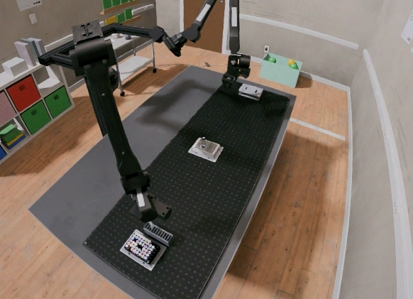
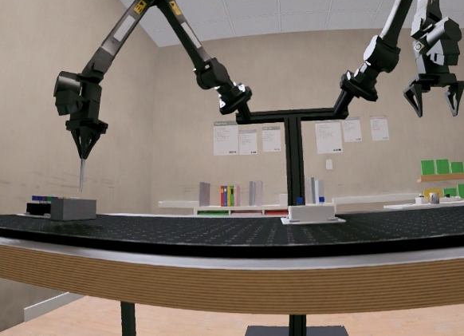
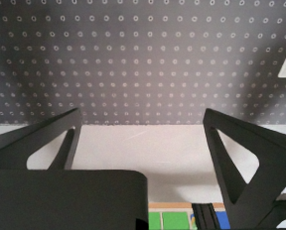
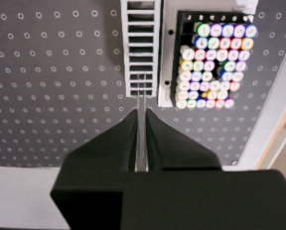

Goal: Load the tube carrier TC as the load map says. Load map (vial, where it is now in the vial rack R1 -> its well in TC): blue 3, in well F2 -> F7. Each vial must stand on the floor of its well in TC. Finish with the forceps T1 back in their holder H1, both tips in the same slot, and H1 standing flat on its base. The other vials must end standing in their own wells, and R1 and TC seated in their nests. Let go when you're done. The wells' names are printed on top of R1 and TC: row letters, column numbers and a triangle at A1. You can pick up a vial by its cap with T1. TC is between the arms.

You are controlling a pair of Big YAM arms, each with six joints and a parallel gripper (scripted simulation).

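My right hand is 2 cm short of the grey holder H1 and 15 cm above it.
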